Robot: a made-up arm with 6 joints. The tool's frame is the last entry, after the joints. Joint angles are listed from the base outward.
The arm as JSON. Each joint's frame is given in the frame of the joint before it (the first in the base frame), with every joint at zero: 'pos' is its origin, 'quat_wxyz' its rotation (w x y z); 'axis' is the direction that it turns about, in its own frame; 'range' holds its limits. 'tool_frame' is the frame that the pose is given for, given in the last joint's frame.
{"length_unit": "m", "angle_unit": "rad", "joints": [
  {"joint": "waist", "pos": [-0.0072, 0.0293, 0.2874], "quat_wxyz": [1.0, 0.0, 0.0, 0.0], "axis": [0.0, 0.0, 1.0], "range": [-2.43, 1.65]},
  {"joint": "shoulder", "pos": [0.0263, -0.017, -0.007], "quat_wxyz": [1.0, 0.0, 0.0, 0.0], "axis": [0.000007, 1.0, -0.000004], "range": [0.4, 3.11]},
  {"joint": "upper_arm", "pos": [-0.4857, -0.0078, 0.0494], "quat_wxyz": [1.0, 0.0, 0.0, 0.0], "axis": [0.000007, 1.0, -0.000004], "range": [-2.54, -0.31]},
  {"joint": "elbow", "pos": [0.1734, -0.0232, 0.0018], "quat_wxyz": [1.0, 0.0, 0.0, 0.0], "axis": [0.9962, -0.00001, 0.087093], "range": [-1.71, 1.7]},
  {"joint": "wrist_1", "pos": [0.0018, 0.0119, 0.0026], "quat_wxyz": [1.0, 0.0, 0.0, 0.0], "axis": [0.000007, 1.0, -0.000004], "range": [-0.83, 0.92]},
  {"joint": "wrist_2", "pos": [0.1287, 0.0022, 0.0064], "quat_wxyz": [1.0, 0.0, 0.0, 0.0], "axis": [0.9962, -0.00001, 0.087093], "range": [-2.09, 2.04]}
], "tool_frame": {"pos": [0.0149, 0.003, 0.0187], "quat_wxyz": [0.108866, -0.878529, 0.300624, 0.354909]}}
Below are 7 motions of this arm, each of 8 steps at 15 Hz.
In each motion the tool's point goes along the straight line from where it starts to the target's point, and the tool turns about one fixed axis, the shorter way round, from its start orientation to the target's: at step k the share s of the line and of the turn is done. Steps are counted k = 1, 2, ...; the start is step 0. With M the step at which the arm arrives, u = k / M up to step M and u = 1 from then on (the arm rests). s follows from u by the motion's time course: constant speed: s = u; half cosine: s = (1 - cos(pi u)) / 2; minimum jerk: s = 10 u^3 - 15 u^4 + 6 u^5.
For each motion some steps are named. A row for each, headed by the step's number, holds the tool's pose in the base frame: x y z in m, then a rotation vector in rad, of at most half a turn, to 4 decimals.
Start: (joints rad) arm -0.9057 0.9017 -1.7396 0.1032 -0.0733 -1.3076
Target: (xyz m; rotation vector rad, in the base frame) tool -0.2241 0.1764 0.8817 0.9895 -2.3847 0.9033
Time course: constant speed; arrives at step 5
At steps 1, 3, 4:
1: -0.0831 0.0774 0.9343 1.0840 -2.4253 0.5148
3: -0.1536 0.1269 0.9080 1.0393 -2.4107 0.7100
4: -0.1888 0.1517 0.8948 1.0151 -2.3991 0.8069

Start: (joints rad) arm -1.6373 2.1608 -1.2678 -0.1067 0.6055 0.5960
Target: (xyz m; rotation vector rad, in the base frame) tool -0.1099 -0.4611 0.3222 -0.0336 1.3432 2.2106
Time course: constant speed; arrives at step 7
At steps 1, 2, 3, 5, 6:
1: -0.0912 -0.4526 0.3726 0.1042 1.1450 1.2933
2: -0.0943 -0.4540 0.3642 0.0848 1.1866 1.4436
3: -0.0974 -0.4554 0.3558 0.0640 1.2251 1.5950
5: -0.1037 -0.4583 0.3390 0.0183 1.2919 1.9007
6: -0.1068 -0.4597 0.3306 -0.0068 1.3196 2.0551

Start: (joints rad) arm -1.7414 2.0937 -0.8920 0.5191 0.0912 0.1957
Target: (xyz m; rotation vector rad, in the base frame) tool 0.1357 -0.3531 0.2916 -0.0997 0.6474 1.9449
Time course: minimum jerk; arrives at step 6
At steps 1, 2, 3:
1: -0.1108 -0.4046 0.3831 0.0108 1.0473 0.8070
2: -0.0663 -0.3953 0.3666 -0.0081 0.9961 1.0177
3: 0.0079 -0.3798 0.3390 -0.0407 0.8910 1.3642

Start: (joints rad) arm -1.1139 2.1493 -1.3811 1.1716 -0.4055 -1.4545
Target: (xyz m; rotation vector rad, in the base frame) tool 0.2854 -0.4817 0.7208 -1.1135 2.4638 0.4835
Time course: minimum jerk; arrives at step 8
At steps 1, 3, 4, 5, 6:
1: 0.1813 -0.5441 0.4969 -0.8569 2.2128 1.4158
3: 0.2087 -0.5277 0.5559 -0.9356 2.3053 1.1808
4: 0.2325 -0.5134 0.6070 -0.9977 2.3704 0.9700
5: 0.2563 -0.4992 0.6582 -1.0536 2.4213 0.7539
6: 0.2744 -0.4883 0.6972 -1.0921 2.4504 0.5859

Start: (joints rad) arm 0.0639 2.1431 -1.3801 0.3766 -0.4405 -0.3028
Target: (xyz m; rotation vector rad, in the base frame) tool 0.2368 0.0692 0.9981 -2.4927 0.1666 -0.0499
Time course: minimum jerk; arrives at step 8
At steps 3, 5, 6, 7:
3: 0.5009 0.0288 0.6538 -2.4996 0.8178 1.0565
5: 0.3371 0.0539 0.8674 -2.5558 0.4121 0.3592
6: 0.2745 0.0634 0.9489 -2.5245 0.2583 0.1018
7: 0.2426 0.0683 0.9905 -2.4983 0.1808 -0.0266

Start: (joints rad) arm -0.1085 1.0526 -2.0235 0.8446 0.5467 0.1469
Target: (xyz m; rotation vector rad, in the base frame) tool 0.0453 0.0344 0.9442 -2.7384 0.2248 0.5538
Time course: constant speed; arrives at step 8
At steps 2, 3, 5, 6, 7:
2: 0.0190 0.0353 0.9648 -2.4338 -0.1766 0.6837
3: 0.0234 0.0351 0.9614 -2.4882 -0.1135 0.6649
5: 0.0322 0.0348 0.9545 -2.5928 0.0173 0.6239
6: 0.0365 0.0347 0.9511 -2.6430 0.0850 0.6017
7: 0.0409 0.0345 0.9476 -2.6915 0.1541 0.5783

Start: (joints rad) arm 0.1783 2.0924 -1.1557 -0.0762 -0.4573 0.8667
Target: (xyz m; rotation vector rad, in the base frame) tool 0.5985 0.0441 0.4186 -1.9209 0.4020 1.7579
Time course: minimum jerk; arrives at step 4
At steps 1, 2, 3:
1: 0.5520 0.0843 0.4831 -1.7581 0.3608 1.7280
2: 0.5726 0.0665 0.4546 -1.8298 0.3789 1.7420
3: 0.5931 0.0487 0.4261 -1.9020 0.3972 1.7548

